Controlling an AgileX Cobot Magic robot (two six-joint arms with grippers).
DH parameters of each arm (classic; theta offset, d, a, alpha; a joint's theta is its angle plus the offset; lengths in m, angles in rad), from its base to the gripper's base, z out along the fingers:
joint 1: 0 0.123 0 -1.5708
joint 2: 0.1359 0 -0.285 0
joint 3: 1.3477 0 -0.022 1.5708
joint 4: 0 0.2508 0 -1.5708
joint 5: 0 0 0.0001 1.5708
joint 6: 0 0.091 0 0
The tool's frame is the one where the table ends.
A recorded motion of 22 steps. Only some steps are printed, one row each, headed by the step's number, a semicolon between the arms.
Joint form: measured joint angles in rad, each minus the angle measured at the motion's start. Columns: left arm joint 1, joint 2, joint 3, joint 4, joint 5, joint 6; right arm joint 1, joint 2, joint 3, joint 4, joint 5, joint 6.
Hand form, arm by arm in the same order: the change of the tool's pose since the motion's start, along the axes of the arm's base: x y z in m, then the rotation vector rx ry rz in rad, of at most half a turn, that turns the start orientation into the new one. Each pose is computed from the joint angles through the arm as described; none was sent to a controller.
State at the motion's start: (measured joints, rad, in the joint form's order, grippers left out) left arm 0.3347 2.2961 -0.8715 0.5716 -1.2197 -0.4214; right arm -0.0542 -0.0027 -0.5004 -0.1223 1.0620 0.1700
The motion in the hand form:
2: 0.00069 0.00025 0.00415 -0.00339 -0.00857 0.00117; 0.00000 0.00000 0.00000 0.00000 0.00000 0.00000
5: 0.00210 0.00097 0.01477 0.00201 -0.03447 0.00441; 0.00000 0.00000 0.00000 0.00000 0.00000 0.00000
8: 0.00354 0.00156 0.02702 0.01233 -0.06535 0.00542; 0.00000 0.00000 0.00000 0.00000 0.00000 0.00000
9: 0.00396 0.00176 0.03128 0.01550 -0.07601 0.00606; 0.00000 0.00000 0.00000 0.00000 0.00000 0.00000
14: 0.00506 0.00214 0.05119 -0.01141 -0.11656 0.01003; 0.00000 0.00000 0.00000 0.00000 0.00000 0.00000
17: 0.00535 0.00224 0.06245 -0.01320 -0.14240 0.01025; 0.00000 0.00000 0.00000 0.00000 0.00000 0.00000
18: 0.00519 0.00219 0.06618 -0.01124 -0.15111 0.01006; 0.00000 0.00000 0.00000 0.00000 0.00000 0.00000
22: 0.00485 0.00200 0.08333 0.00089 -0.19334 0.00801; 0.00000 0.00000 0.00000 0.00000 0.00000 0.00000
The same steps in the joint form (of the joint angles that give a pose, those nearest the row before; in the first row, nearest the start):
2: 0.0000 -0.0113 0.0000 0.0000 0.0006 -0.0075; 0.0000 0.0000 0.0000 0.0000 0.0000 0.0000
5: 0.0000 -0.0399 0.0009 -0.0030 0.0006 -0.0105; 0.0000 0.0000 0.0000 0.0000 0.0000 0.0000
8: 0.0000 -0.0725 0.0009 -0.0042 0.0006 -0.0105; 0.0000 0.0000 0.0000 0.0000 0.0000 0.0000
9: 0.0000 -0.0837 0.0009 -0.0049 0.0006 -0.0109; 0.0000 0.0000 0.0000 0.0000 0.0000 0.0000
14: 0.0000 -0.1369 0.0018 -0.0049 0.0006 -0.0558; 0.0000 0.0000 0.0000 0.0000 0.0000 0.0000
17: 0.0000 -0.1666 0.0018 -0.0049 0.0006 -0.0675; 0.0000 0.0000 0.0000 0.0000 0.0000 0.0000
18: 0.0000 -0.1770 0.0027 -0.0049 0.0006 -0.0686; 0.0000 0.0000 0.0000 0.0000 0.0000 0.0000
22: 0.0000 -0.2223 0.0027 -0.0040 0.0006 -0.0715; 0.0000 0.0000 0.0000 0.0000 0.0000 0.0000

